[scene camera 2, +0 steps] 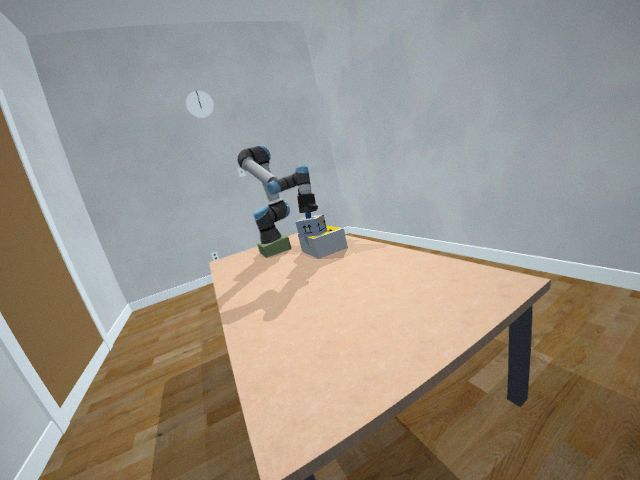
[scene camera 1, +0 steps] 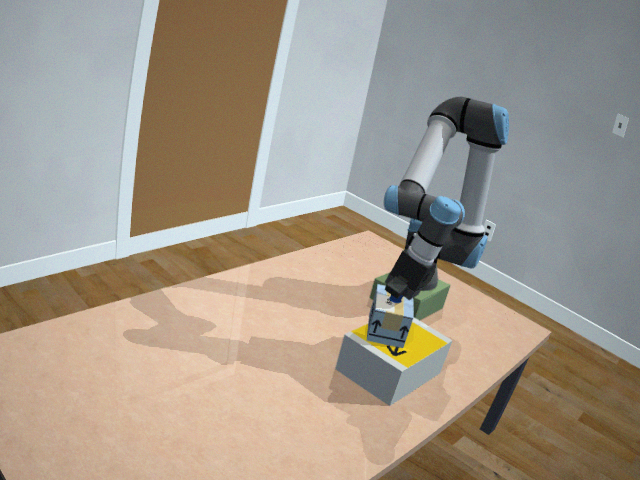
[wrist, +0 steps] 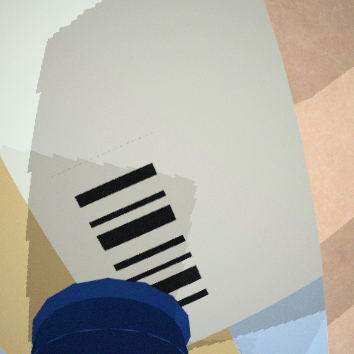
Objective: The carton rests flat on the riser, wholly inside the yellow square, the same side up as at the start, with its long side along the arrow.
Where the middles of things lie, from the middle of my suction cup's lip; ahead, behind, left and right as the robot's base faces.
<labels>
Right now the carton [scene camera 1: 389,323] is 6 cm below my suction cup. Also, from my suction cup: grey riser [scene camera 1: 389,373] 17 cm below, 5 cm to the left, 1 cm behind.
</labels>
